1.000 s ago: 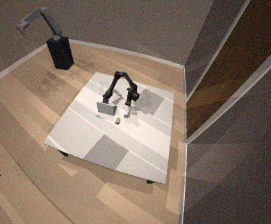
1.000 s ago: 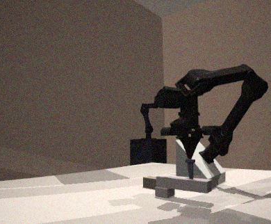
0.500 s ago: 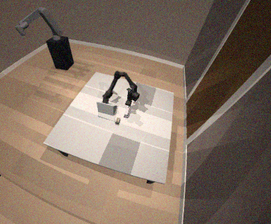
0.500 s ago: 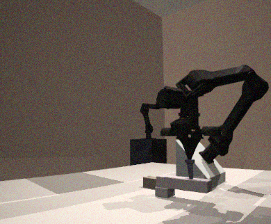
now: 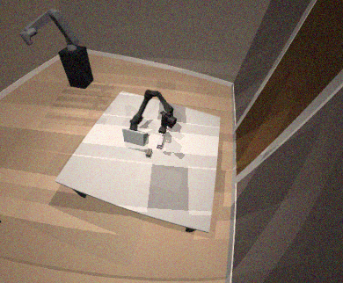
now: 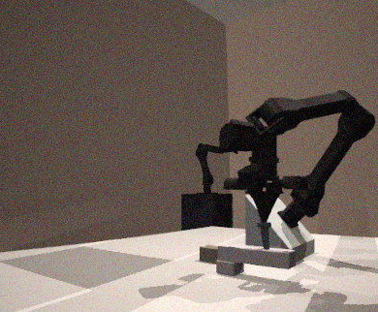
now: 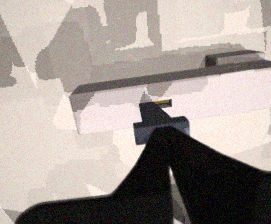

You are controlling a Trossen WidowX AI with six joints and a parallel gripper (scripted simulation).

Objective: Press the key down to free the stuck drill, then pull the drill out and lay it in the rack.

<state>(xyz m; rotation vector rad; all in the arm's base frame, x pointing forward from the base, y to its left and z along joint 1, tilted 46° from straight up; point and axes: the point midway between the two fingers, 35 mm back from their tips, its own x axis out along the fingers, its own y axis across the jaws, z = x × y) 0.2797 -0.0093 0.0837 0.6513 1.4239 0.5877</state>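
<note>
Right now the dark key is 3 cm below my gripper tip. Round my gripper tip: grey block: 1 cm behind, 3 cm to the right, 9 cm below; drill: 1 cm behind, 5 cm to the right, 8 cm below.
</note>
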